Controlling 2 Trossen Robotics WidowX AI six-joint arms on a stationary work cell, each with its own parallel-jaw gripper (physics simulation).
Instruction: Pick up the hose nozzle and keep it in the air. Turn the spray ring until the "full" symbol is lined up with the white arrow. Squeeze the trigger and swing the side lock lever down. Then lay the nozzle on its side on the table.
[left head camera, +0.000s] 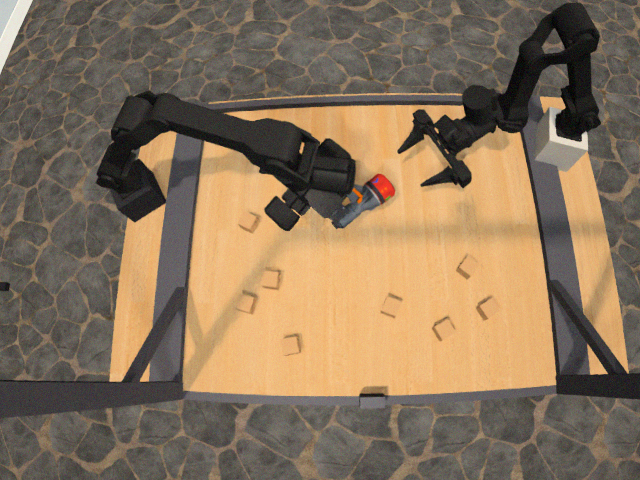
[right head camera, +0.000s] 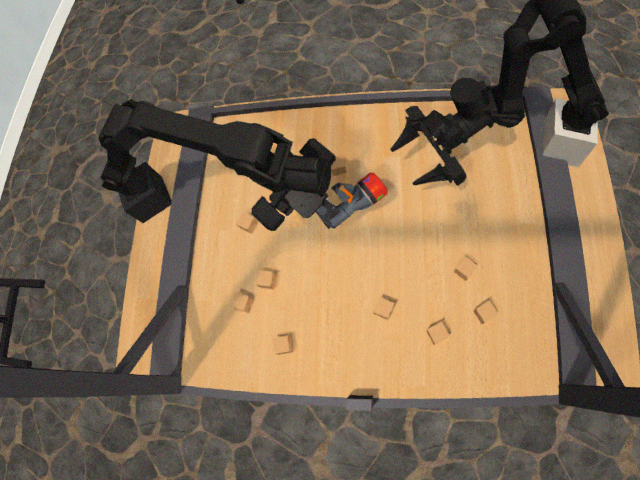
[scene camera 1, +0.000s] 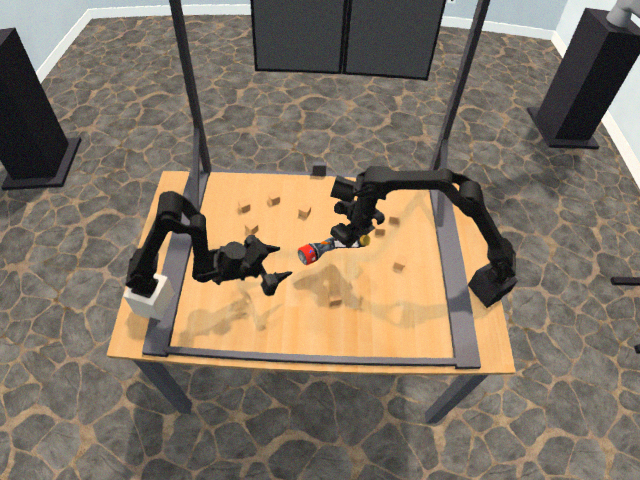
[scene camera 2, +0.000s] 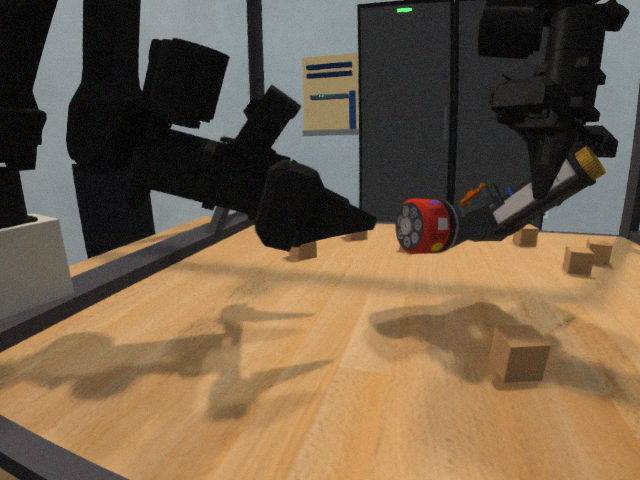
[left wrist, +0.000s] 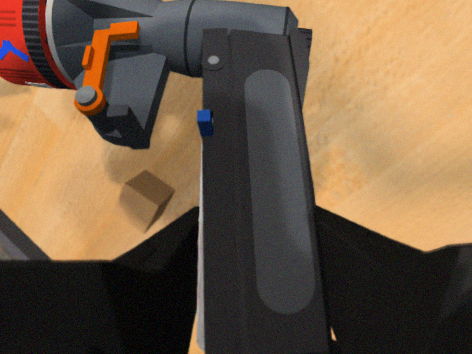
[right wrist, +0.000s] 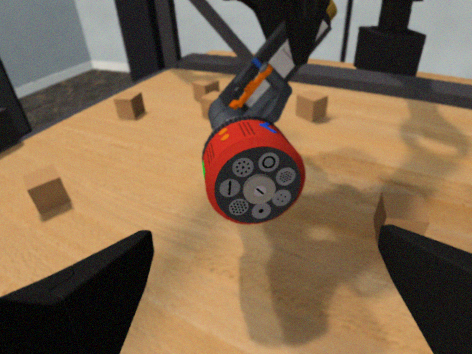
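Note:
The hose nozzle, with its grey body, hangs above the table, tilted with its front end low. Its red spray ring bears coloured symbols. I cannot see the white arrow. An orange lever and a small blue piece also show. My left gripper is shut on the nozzle's handle. My right gripper is open and empty, facing the ring, apart from it.
Several small wooden cubes lie scattered on the table. One cube lies near the nozzle's shadow. Dark rails run along the table edges.

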